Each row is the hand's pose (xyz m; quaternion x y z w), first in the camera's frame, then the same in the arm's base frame.
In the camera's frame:
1: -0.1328 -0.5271 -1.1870 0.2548 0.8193 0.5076 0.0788
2: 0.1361 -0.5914 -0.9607 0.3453 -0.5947 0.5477 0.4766
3: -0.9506 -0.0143 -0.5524 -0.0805 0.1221 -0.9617 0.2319
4: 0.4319 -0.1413 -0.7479 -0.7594 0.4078 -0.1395 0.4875
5: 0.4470 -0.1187 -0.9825 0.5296 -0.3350 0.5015 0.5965
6: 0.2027 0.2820 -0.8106 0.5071 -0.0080 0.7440 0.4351
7: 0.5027 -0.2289 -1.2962 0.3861 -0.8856 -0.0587 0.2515
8: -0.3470 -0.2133 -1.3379 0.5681 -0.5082 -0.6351 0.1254
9: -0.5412 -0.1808 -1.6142 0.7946 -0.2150 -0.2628 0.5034
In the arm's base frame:
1: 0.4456 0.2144 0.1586 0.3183 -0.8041 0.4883 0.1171
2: 0.4526 0.4381 -0.1198 0.0841 0.4756 0.8431 0.2364
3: -0.6676 0.1301 0.4554 -0.3891 -0.7443 -0.2837 0.4627
4: 0.2210 0.2631 -0.6209 0.8506 0.2913 0.0423 0.4358
5: 0.3820 0.0989 -0.5676 -0.0851 0.6261 0.6555 0.4136
6: -0.0639 -0.1268 -0.5713 -0.0922 0.8951 0.3947 0.1858
7: 0.6864 -0.0094 -0.4712 0.3455 -0.1125 0.7679 0.5276
8: 0.2859 -0.1460 0.2670 0.2511 -0.3814 0.1963 0.8677
9: 0.3674 -0.3685 0.5098 -0.0772 0.1681 0.2363 0.9539

